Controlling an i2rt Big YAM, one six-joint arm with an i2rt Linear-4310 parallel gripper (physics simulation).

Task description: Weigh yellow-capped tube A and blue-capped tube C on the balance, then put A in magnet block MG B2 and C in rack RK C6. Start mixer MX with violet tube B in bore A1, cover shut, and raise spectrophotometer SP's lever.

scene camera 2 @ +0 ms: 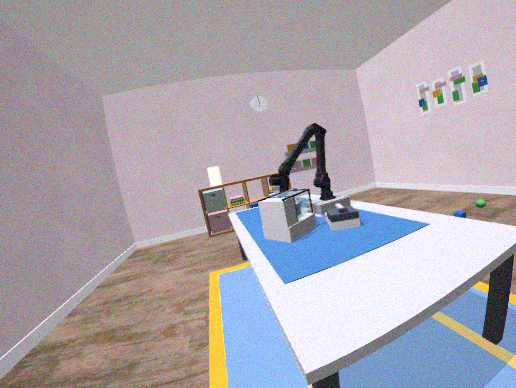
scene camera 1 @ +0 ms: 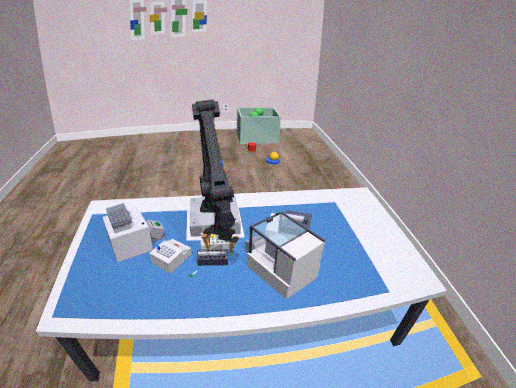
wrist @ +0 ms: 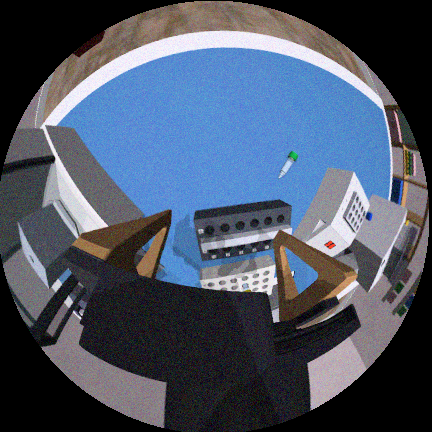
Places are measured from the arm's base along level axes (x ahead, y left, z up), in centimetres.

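Pixels of known places: gripper, fingertip midpoint: (scene camera 1: 219,252) (wrist: 227,226); arm's base, origin of the base link: (scene camera 2: 327,198) (scene camera 1: 213,207).
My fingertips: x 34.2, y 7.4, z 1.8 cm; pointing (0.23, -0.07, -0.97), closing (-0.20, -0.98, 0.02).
Ahead of a thing's pixels: the offset from my fingertips to its top centre. "pt": to the spot under its first point. Level surfaces: height alone.
My gripper (scene camera 1: 220,244) (wrist: 227,226) is open and empty, fingers wide apart above the white hole rack @[dy -4.0, dx -15.1, dz -5.5 cm] (scene camera 1: 215,246) (wrist: 212,274) and dark two-row magnet block @[dy -3.5, dx -3.5, dz -3.7 cm] (scene camera 1: 212,260) (wrist: 242,217). Scene camera 2 hides the fingers. Yellow-capped tube A @[dy -4.8, dx -14.0, dz -3.1 cm] (scene camera 1: 212,236) (wrist: 246,291) stands in the white rack. A blue cap @[dy -25.9, dx +0.5, dz +0.2 cm] (scene camera 1: 158,248) (wrist: 369,216) shows at a corner of the white keypad-like bore block @[dy -21.7, dx -2.2, dz -1.5 cm] (scene camera 1: 172,260) (wrist: 320,210). The glass-topped balance @[dy +23.1, dx -2.1, dz +13.7 cm] (scene camera 1: 307,265) (scene camera 2: 277,220) (wrist: 100,165) stands right of the racks in scene camera 1. Violet tube B does not show clearly.
A green-capped tube @[dy -10.0, dx +5.7, dz -7.1 cm] (scene camera 1: 193,274) (wrist: 288,164) lies on the blue mat @[dz -8.5 cm] (scene camera 1: 125,295) (wrist: 200,125). A tall white box @[dy -40.9, dx -11.0, dz +10.5 cm] (scene camera 1: 127,240) (wrist: 382,220) and small grey device @[pt dy -31.3, dx -13.7, dz -2.7 cm] (scene camera 1: 156,230) stand left in scene camera 1. A dark-topped device @[dy +29.7, dx -26.4, dz +1.7 cm] (scene camera 1: 304,218) (scene camera 2: 342,217) stands behind the balance.
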